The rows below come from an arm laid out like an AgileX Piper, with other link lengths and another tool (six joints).
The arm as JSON. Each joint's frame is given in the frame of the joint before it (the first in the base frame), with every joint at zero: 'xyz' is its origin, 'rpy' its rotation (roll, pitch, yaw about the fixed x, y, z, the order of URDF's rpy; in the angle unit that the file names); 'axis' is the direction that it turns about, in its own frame. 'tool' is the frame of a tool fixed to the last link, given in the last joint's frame.
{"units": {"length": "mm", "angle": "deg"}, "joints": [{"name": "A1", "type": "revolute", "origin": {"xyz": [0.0, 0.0, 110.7], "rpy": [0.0, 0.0, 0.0]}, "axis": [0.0, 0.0, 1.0]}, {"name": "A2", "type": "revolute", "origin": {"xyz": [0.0, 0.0, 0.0], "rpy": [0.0, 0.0, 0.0]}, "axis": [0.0, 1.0, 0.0]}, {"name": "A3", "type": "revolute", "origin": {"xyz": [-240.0, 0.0, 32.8], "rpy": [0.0, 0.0, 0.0]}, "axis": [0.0, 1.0, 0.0]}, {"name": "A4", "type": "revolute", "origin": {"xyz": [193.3, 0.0, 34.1], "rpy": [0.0, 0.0, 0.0]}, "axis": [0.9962, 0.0, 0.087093]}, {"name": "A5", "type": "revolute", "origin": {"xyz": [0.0, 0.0, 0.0], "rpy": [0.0, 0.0, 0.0]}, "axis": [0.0, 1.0, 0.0]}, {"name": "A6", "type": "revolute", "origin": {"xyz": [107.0, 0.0, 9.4], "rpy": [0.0, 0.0, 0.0]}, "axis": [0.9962, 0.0, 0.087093]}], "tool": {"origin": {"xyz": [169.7, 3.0, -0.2], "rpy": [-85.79, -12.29, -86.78]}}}
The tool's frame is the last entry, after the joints.
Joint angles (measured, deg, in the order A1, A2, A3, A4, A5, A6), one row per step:
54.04 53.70 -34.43 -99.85 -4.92 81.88
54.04 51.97 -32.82 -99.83 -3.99 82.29
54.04 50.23 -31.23 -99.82 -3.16 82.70
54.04 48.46 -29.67 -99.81 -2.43 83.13
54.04 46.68 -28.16 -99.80 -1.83 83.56
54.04 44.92 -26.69 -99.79 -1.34 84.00
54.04 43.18 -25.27 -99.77 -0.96 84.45
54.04 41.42 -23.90 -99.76 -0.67 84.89
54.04 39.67 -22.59 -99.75 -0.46 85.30
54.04 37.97 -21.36 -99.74 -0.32 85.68
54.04 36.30 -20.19 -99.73 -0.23 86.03
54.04 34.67 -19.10 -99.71 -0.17 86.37
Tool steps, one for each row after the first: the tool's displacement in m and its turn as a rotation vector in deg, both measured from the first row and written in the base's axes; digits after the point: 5 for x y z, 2 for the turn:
0.00019 -0.00705 -0.00198 0.31 0.01 -1.00
0.00001 -0.01381 -0.00400 0.65 0.02 -1.90
-0.00054 -0.02027 -0.00585 1.05 0.04 -2.71
-0.00152 -0.02628 -0.00753 1.51 0.07 -3.39
-0.00283 -0.03185 -0.00926 1.99 0.13 -3.96
-0.00445 -0.03695 -0.01095 2.51 0.22 -4.44
-0.00633 -0.04168 -0.01237 3.08 0.28 -4.82
-0.00838 -0.04601 -0.01359 3.68 0.32 -5.11
-0.01052 -0.04991 -0.01463 4.28 0.34 -5.32
-0.01270 -0.05348 -0.01552 4.90 0.33 -5.48
-0.01483 -0.05674 -0.01612 5.54 0.31 -5.60

